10 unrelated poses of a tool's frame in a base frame.
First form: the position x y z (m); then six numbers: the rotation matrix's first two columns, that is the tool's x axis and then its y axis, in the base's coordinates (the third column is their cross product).
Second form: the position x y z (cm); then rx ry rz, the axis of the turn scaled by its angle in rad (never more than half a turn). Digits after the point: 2 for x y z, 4 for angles.
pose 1, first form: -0.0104 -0.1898 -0.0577 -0.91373 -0.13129 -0.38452 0.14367 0.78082 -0.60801
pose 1, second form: -1.04 -18.98 -5.77 0.0094 2.5625 -0.9215
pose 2, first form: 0.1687 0.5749 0.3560 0.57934 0.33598 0.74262 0.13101 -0.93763 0.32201
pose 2, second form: 16.87 57.49 35.60 2.5791 0.3880 1.2854
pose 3, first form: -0.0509 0.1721 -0.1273 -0.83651 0.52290 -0.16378 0.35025 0.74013 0.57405
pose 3, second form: -5.09 17.21 -12.73 0.6789 2.6271 0.7751
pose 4, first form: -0.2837 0.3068 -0.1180 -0.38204 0.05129 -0.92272 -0.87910 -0.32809 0.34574
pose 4, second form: -28.37 30.68 -11.80 -1.1466 1.2237 1.7853
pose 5, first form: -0.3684 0.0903 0.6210 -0.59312 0.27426 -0.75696 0.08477 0.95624 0.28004
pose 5, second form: -36.84 9.03 62.10 0.2517 2.2010 0.2678
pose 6, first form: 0.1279 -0.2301 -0.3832 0.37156 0.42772 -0.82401 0.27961 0.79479 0.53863
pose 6, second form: 12.79 -23.01 -38.32 0.6880 1.2135 0.1051
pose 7, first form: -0.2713 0.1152 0.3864 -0.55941 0.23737 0.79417 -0.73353 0.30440 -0.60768
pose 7, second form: -27.13 11.52 38.64 0.4533 -1.6993 1.3980
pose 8, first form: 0.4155 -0.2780 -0.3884 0.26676 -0.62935 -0.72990 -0.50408 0.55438 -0.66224
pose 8, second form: 41.55 -27.80 -38.84 -1.0698 1.3752 -0.1110
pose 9, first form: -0.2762 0.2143 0.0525 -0.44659 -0.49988 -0.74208 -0.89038 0.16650 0.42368
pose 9, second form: -27.62 21.43 5.25 -1.3138 2.0153 1.2036
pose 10, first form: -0.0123 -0.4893 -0.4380 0.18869 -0.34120 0.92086 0.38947 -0.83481 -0.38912
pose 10, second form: -1.23 -48.93 -43.80 -1.9119 -0.0451 -1.7012
